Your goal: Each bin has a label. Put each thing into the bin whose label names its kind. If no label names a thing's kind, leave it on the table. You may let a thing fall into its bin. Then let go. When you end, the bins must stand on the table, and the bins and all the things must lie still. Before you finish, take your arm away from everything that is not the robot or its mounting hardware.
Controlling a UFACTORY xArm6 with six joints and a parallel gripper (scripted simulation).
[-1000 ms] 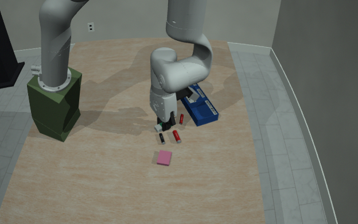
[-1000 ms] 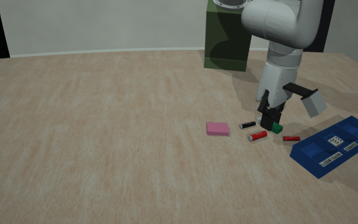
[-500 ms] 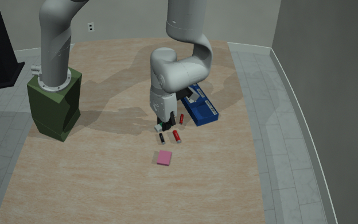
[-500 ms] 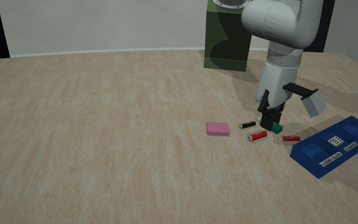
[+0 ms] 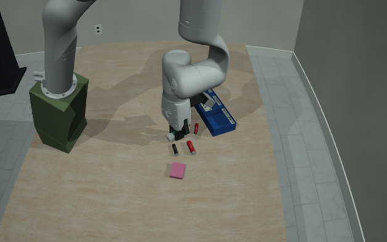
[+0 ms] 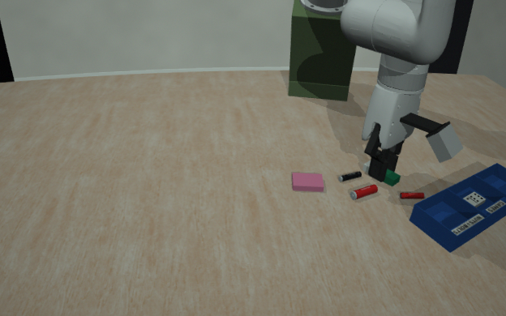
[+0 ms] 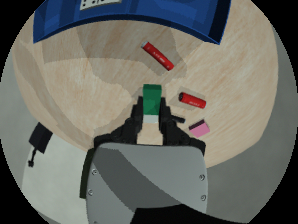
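Right now my hand is 6 cm to the left of the black battery, 2 cm above it and 1 cm past it. Round my hand: thick red battery: 6 cm to the right, 4 cm ahead, 2 cm below; green-and-white eraser: 2 cm below, 1 cm behind; thin red battery: 7 cm ahead, 2 cm to the left, 2 cm below.
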